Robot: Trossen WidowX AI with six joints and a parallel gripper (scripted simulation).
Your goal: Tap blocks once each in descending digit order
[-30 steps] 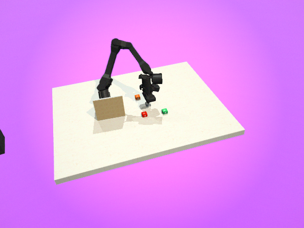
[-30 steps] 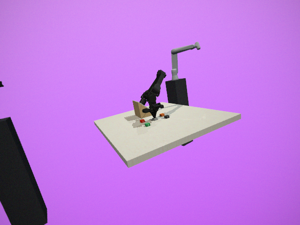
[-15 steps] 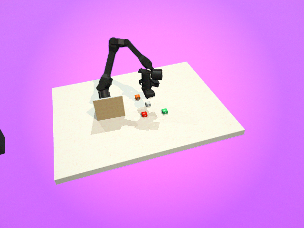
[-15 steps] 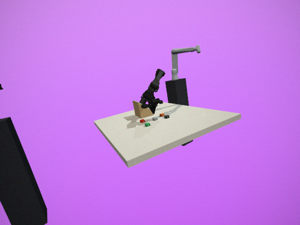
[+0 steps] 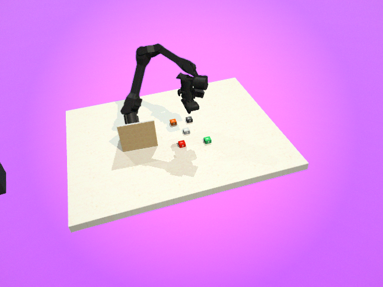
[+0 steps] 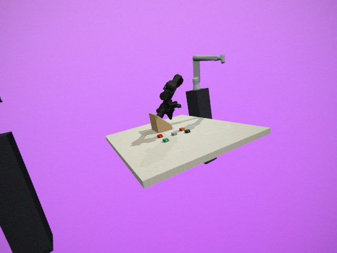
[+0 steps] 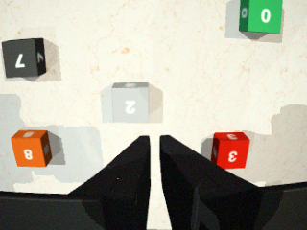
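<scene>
The green block lies 120 mm below my gripper tip, 110 mm to the right of it and 50 mm ahead of it. Round my gripper tip: grey block 120 mm below, 20 mm to the left, 20 mm behind; then black block 120 mm below, 110 mm to the left, 40 mm ahead; then red block 120 mm below, 80 mm to the right, 80 mm behind.
</scene>
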